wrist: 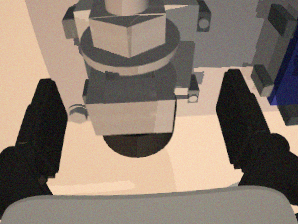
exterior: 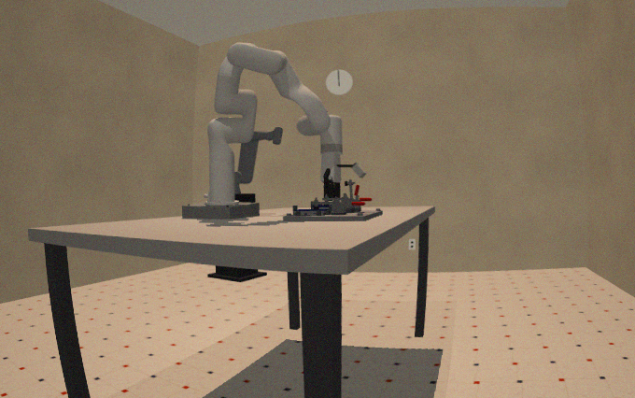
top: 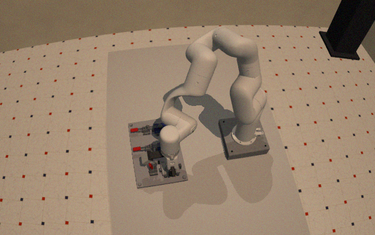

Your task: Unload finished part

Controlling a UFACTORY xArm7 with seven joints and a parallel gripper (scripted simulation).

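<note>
Now: hand 10 mm past the grey finished part and 30 mm above it. Round my hand: grey fixture plate (70 mm ahead, 100 mm to the right, 60 mm below).
</note>
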